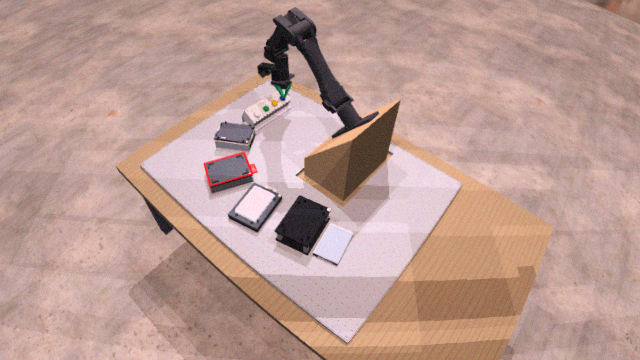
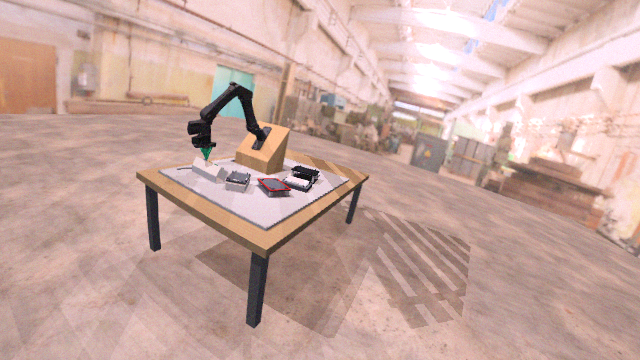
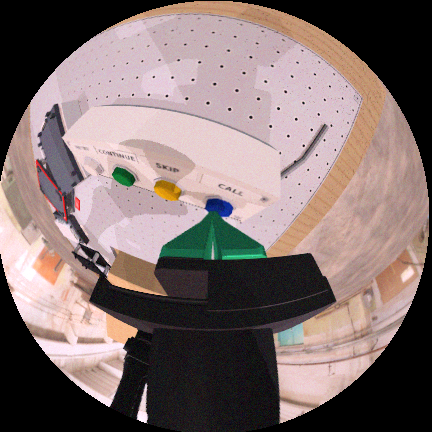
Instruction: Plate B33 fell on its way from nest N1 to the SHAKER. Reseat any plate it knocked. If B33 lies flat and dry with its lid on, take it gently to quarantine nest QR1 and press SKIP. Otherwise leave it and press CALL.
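Pixels of known places: gripper, fingertip midpoint: [image 1: 283, 98] [image 2: 206, 159] [image 3: 212, 216]; arm's base, origin of the base link: [image 1: 355, 126] [image 2: 262, 138].
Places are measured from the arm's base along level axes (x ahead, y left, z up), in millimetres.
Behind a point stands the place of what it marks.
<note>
My gripper [image 1: 283, 96] {x -93, y -408, z -122 mm} [image 2: 206, 158] {x -93, y -408, z -122 mm} [image 3: 212, 216] {x -93, y -408, z -122 mm} is shut, with no object between its green fingers. Its tips are at the lower edge of the blue CALL button [image 1: 283, 99] {x -90, y -408, z -127 mm} [image 3: 219, 207] {x -96, y -423, z -118 mm}; contact is hard to tell. The yellow SKIP button [image 1: 274, 103] {x -42, y -418, z -124 mm} [image 3: 168, 190] {x -50, y -427, z -118 mm} sits beside it on the white button box [image 1: 254, 114] {x 66, y -435, z -124 mm} [image 2: 202, 170] {x -37, y -488, z -159 mm} [image 3: 175, 127] {x -45, y -477, z -134 mm}. A white-topped plate [image 1: 256, 204] {x 387, y -133, z -154 mm} [image 2: 298, 181] {x 398, y -160, z -155 mm} sits on a dark base. A pale flat piece [image 1: 333, 243] {x 341, y 155, z -178 mm} lies by the black rack [image 1: 303, 222] {x 358, y 46, z -134 mm} [image 2: 306, 172] {x 376, y -9, z -134 mm} [image 3: 91, 260] {x 290, y -27, z -146 mm}. Plate labels, lid and wetness cannot be read.
A grey dark-topped unit [image 1: 235, 135] {x 196, y -420, z -138 mm} [image 2: 238, 179] {x 207, y -469, z -138 mm} [image 3: 57, 142] {x 160, y -460, z -137 mm} stands by the button box. Beyond it is a red-rimmed unit [image 1: 228, 171] {x 341, y -315, z -152 mm} [image 2: 274, 185] {x 348, y -345, z -152 mm} [image 3: 51, 189] {x 304, y -338, z -152 mm}. The wooden arm mount [image 1: 350, 155] {x 158, y 76, z 29 mm} [image 2: 265, 152] {x 91, y -72, z -71 mm} [image 3: 135, 272] {x 64, y -107, z -150 mm} rises at the side. A dark cable [image 3: 310, 150] {x -190, y -497, z -185 mm} leaves the box.
</note>
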